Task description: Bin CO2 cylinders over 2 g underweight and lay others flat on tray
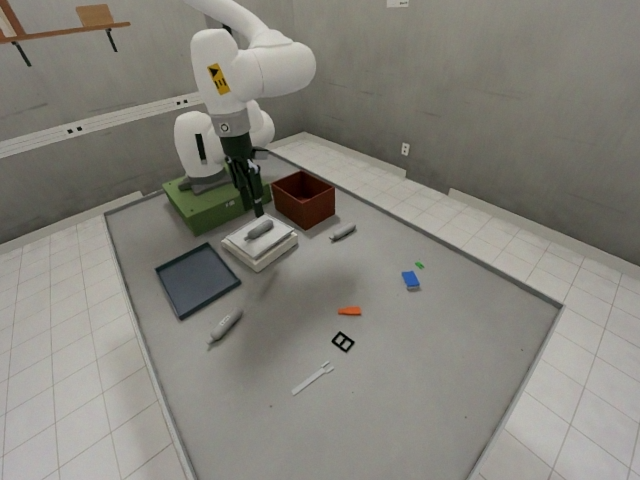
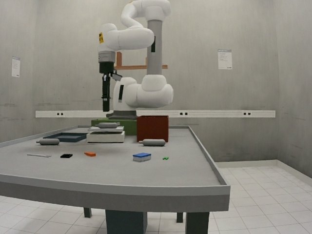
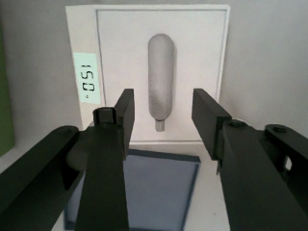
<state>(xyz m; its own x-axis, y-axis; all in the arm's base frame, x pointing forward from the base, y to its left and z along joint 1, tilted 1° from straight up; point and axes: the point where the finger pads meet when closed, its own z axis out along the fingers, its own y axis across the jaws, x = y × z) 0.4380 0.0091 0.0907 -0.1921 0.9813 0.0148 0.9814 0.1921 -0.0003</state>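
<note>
The grey CO2 cylinder is 2 cm to the right of my hand and 11 cm below it. From my hand the other things lie so: white scale (1 cm behind, 14 cm below); then scale plate (13 cm below); then red-brown scrap bin (8 cm behind, 23 cm to the left, 15 cm below).
</note>
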